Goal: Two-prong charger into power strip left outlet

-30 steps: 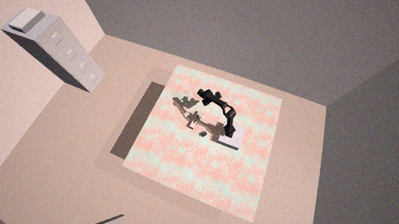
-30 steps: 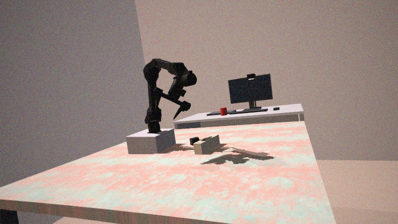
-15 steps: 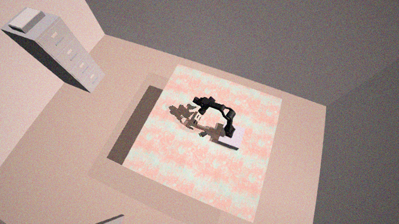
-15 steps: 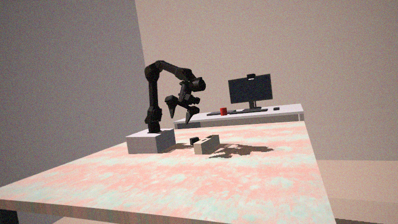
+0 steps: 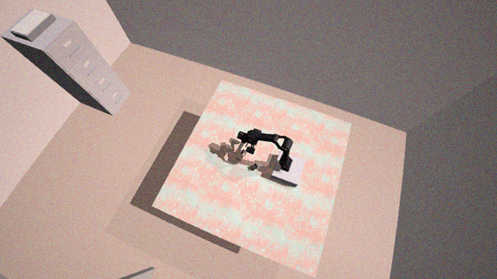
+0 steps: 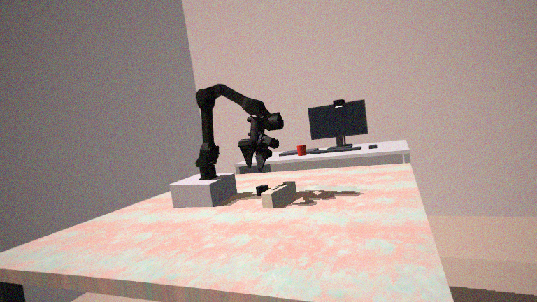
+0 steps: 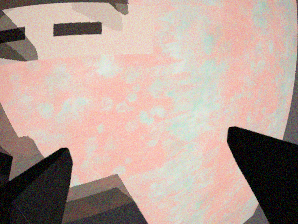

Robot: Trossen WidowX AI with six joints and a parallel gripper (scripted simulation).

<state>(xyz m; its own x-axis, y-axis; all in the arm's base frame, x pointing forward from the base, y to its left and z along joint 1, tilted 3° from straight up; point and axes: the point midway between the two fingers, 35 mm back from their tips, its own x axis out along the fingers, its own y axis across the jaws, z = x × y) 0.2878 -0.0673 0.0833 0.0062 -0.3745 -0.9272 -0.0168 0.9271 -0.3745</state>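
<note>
The black two-prong charger lies 17 cm to the left of my gripper tip, 12 cm below it and 5 cm behind it.
</note>
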